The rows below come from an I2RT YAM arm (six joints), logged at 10 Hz.
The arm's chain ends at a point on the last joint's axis. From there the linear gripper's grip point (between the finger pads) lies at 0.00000 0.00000 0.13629 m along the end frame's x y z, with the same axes.
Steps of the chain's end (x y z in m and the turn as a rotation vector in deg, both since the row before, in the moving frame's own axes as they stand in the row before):
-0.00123, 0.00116, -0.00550, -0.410, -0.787, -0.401
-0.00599, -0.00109, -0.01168, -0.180, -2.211, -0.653
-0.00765, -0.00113, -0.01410, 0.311, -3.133, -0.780
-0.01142, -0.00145, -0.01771, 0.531, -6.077, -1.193
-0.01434, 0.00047, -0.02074, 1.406, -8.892, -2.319
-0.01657, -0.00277, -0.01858, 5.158, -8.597, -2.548
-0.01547, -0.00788, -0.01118, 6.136, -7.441, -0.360
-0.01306, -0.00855, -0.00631, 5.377, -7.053, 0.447
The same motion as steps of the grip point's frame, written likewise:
-0.00310, 0.00214, -0.00552, -0.410, -0.787, -0.401
-0.01125, -0.00063, -0.01178, -0.180, -2.211, -0.653
-0.01510, -0.00182, -0.01431, 0.311, -3.133, -0.780
-0.02586, -0.00256, -0.01848, 0.531, -6.077, -1.193
-0.03547, -0.00243, -0.02242, 1.406, -8.892, -2.319
-0.03718, -0.01452, -0.02066, 5.158, -8.597, -2.548
-0.03313, -0.02235, -0.01311, 6.136, -7.441, -0.360
-0.02972, -0.02135, -0.00794, 5.377, -7.053, 0.447

